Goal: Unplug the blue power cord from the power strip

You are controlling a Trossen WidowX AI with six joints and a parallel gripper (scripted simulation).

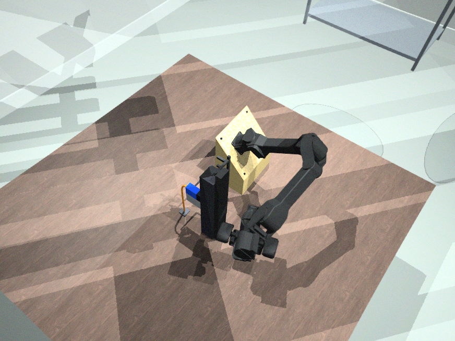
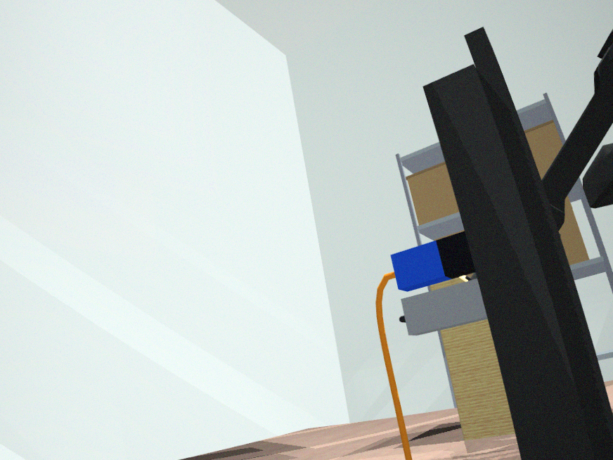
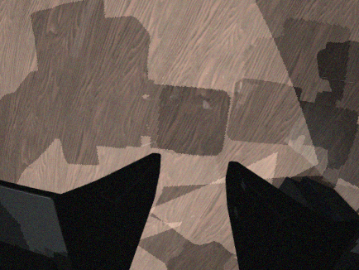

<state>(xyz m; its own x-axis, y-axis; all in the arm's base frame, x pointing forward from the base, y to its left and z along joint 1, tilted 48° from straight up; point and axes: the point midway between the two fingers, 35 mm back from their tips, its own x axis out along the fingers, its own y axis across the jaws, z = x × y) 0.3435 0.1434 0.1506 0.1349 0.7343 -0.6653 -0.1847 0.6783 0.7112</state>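
The blue plug lies 7 cm behind my gripper tip, 22 cm to the right of it and 9 cm above it.
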